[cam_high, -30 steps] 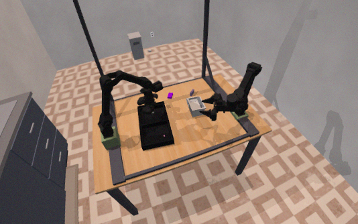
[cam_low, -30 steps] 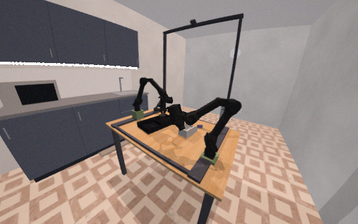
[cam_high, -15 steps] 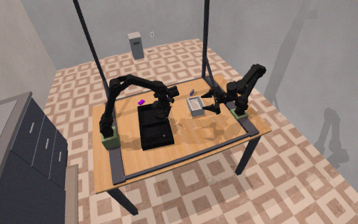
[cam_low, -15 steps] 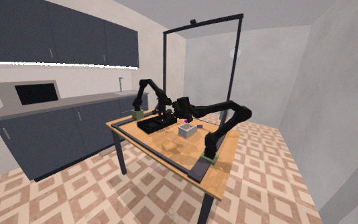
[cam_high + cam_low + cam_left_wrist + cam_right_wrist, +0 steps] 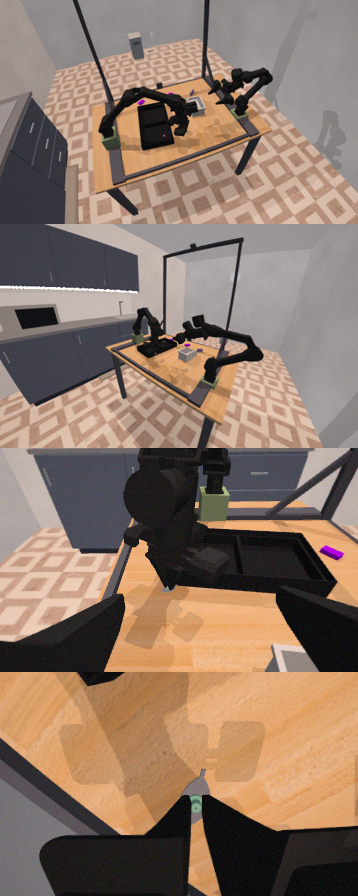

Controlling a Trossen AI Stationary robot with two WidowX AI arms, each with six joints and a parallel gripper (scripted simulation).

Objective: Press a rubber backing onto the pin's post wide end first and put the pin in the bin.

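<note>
Now: left hand 50 mm short of the silver leaf-shaped pin, 220 mm to the left of it and 200 mm above it. From my left hand the other things lie so: black two-compartment tray (110 mm behind, 400 mm to the right, 260 mm below); grey bin (200 mm behind, 60 mm to the right, 240 mm below).
</note>
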